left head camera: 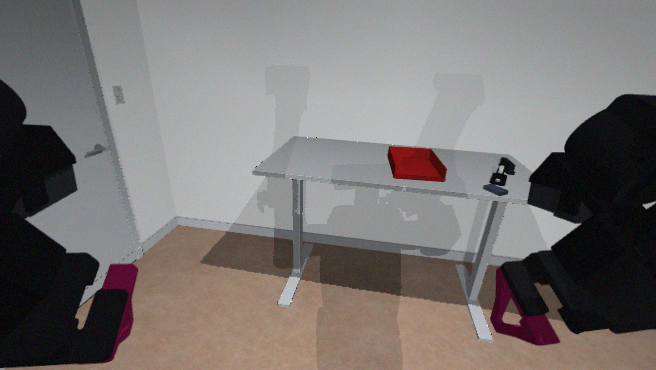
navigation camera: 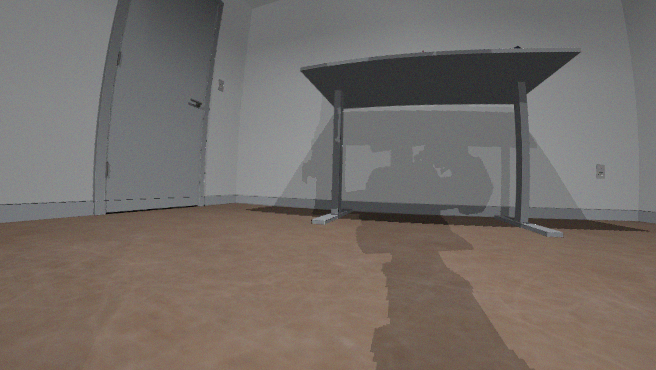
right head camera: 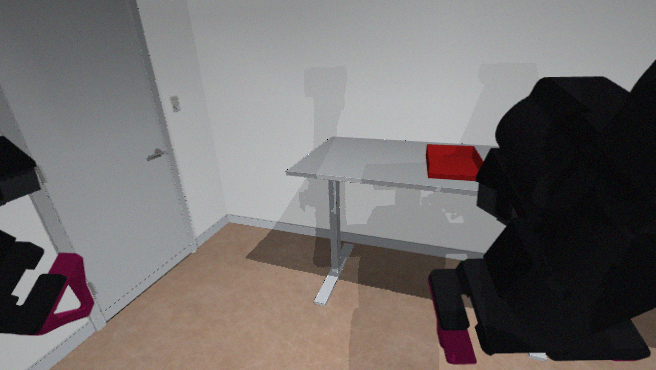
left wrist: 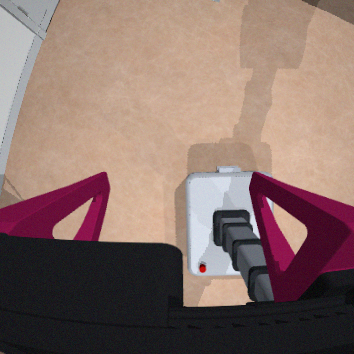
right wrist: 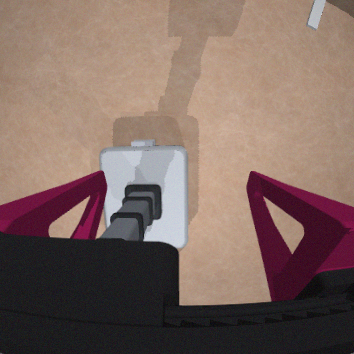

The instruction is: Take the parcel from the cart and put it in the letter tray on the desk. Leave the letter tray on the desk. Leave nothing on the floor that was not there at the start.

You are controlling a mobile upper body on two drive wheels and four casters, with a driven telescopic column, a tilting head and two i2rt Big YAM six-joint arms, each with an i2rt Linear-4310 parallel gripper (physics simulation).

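Places are measured from the left arm's base along level axes (x ahead, y left, z up), in metres.
Pixels of known places: left gripper, fingertip midpoint: [left head camera: 70, 330] [right head camera: 45, 307] [left wrist: 179, 179]; right gripper, fingertip midpoint: [left head camera: 533, 320] [right head camera: 490, 337] [right wrist: 176, 178].
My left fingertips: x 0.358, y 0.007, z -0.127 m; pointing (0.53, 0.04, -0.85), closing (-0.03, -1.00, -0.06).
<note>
For each thing: its middle in the pictures, then the offset to it from my left fingertips. Level surfaces: height alone.
- red letter tray, body centre: [right head camera: 452, 160] [left head camera: 414, 162] dx +1.234, dy -0.966, dz -0.298 m
- grey desk, its level: dz -0.333 m
- black device, body centre: [left head camera: 499, 174] dx +1.023, dy -1.351, dz -0.298 m
- dark blue block, body centre: [left head camera: 495, 189] dx +0.894, dy -1.231, dz -0.324 m
The red letter tray [left head camera: 418, 167] [right head camera: 453, 163] stands on the grey desk [left head camera: 345, 160] [right head camera: 372, 160], right of its middle in the left head camera. The desk also shows from below in the navigation camera [navigation camera: 425, 82]. The parcel and the cart do not show in these views. My left gripper [left wrist: 179, 179] is open and empty, over the floor beside my base. My right gripper [right wrist: 176, 178] is open and empty, also over the floor. Both grippers are well in front of and apart from the desk and tray.
A black device [left head camera: 501, 171] and a dark blue block [left head camera: 495, 189] are at the desk's right end. The desk's legs [left head camera: 298, 225] [navigation camera: 521, 155] end in long feet. A door [right head camera: 100, 125] [navigation camera: 160, 110] is at the left. My base [left wrist: 202, 200] [right wrist: 170, 225] shows below the wrists.
</note>
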